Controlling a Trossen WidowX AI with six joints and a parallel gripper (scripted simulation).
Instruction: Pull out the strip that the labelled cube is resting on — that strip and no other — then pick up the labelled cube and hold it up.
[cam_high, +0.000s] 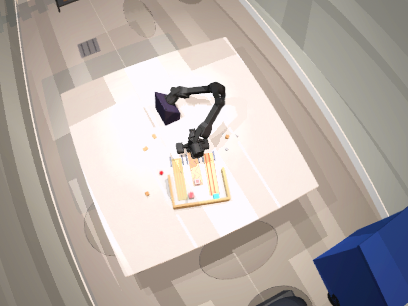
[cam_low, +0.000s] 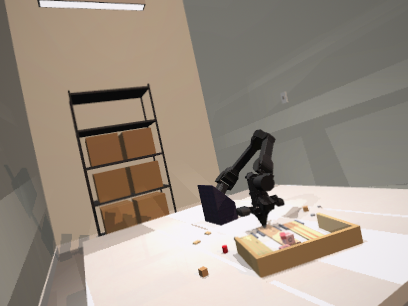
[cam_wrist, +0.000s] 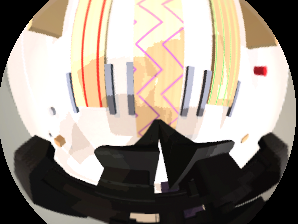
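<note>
The zigzag strip lies 90 mm ahead of my gripper tip and 20 mm to the right of it. From my gripper tip the other things lie so: pink cube (250 mm ahead, 130 mm to the right, 60 mm above).
</note>
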